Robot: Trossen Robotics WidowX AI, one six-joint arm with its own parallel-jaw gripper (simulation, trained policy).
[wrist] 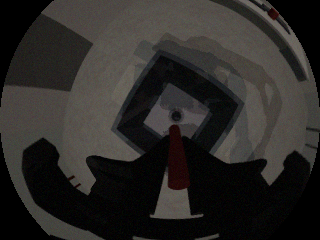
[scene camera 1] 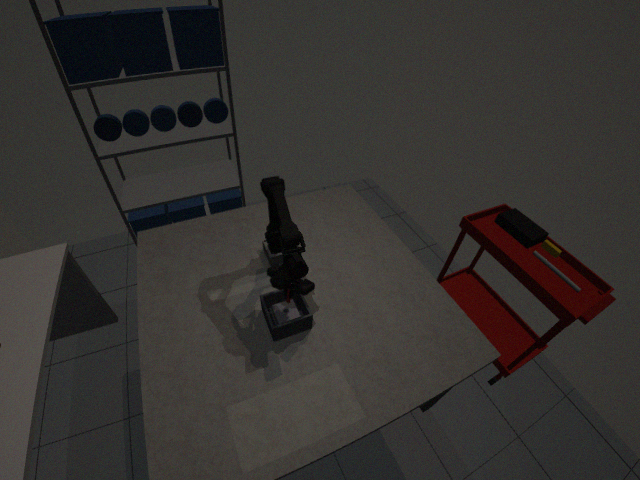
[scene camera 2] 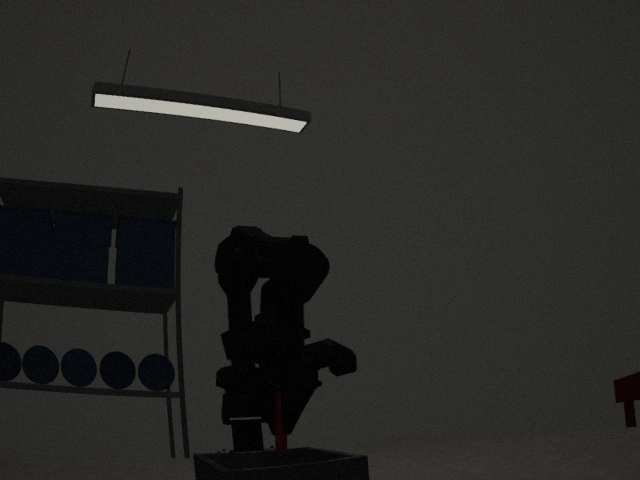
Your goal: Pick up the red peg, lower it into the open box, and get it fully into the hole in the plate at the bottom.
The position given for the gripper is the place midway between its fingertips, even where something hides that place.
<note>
In view: the gripper (scene camera 2: pixel 281 434), a dark box (scene camera 1: pixel 303 323) and a pale plate (wrist: pixel 173 99).
The dark box shows as well in the wrist view (wrist: pixel 164 68). The gripper is seen too in the wrist view (wrist: pixel 175 139) and in scene camera 1 (scene camera 1: pixel 288 296). Scene camera 2 misses the pale plate: it is out of frame.
</note>
